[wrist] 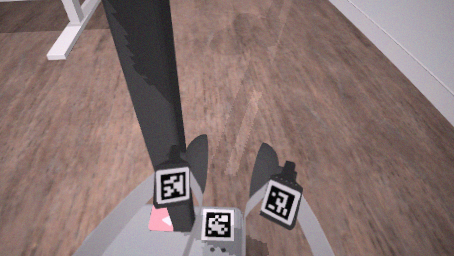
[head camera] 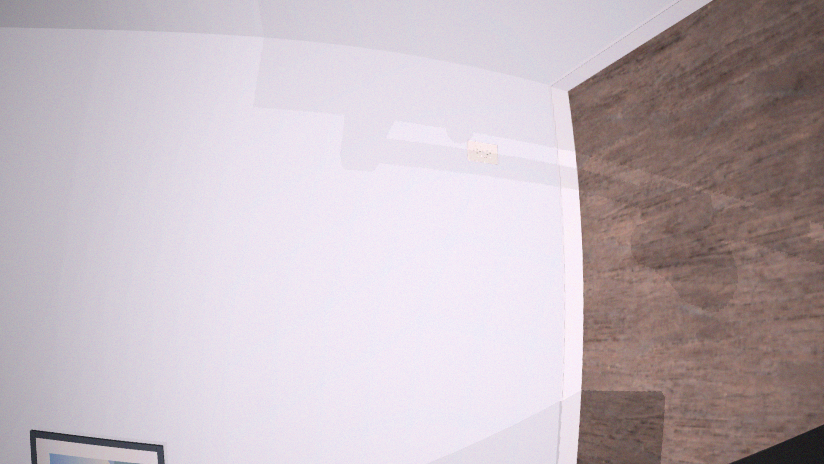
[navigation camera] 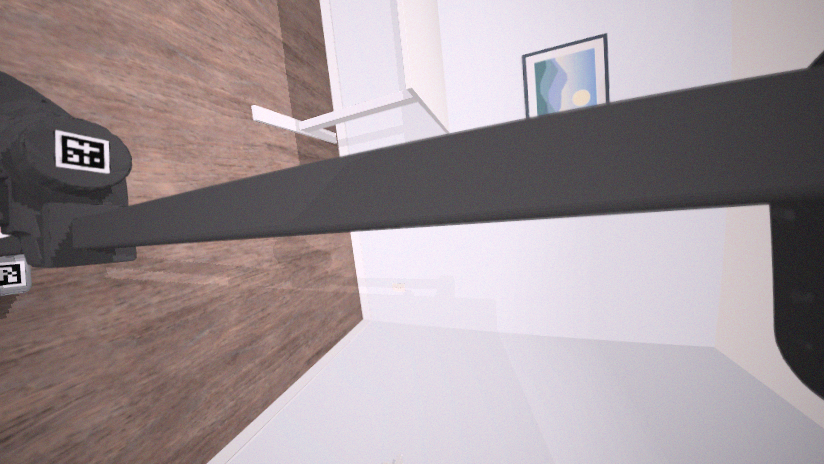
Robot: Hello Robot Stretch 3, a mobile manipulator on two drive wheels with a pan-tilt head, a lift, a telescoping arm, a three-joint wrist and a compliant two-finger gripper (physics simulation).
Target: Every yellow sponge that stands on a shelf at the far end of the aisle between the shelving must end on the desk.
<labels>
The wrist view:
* my gripper: 232, 158
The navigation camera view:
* framed picture: 573, 75
</labels>
